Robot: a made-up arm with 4 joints.
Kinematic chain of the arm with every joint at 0, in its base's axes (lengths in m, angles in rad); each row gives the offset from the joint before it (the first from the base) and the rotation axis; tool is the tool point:
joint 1: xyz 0 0 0.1 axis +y
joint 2: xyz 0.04 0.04 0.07 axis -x
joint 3: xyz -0.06 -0.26 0 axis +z
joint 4: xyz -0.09 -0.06 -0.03 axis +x
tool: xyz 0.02 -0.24 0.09
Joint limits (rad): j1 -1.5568..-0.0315 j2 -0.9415..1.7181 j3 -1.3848..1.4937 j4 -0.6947..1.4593
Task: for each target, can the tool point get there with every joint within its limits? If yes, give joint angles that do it. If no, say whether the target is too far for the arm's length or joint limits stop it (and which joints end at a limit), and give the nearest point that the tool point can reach.
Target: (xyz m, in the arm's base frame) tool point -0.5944 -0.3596 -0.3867
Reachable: no: too far | nearest point -0.4440 -0.2459 -0.1636 | short by 0.292 m
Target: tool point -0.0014 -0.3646 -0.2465
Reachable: yes | joints -0.4654 -0.7030 -0.2179 0.3495
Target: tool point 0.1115 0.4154 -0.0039
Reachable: no: joint limits stop it (at a limit: joint 2, joint 3, joint 4) | nearest point 0.2445 0.1173 -0.1278 | short by 0.349 m
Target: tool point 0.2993 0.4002 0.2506
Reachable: no: joint limits stop it (at a limit: joint 1, joint 2, joint 3) | nearest point 0.1647 0.2715 0.4902 | short by 0.303 m
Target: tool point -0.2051 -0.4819 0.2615
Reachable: yes | joints -1.3370 0.2366 0.6493 0.0824
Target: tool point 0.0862 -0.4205 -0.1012
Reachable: yes | joints -1.2650 0.0064 -0.3448 1.1691
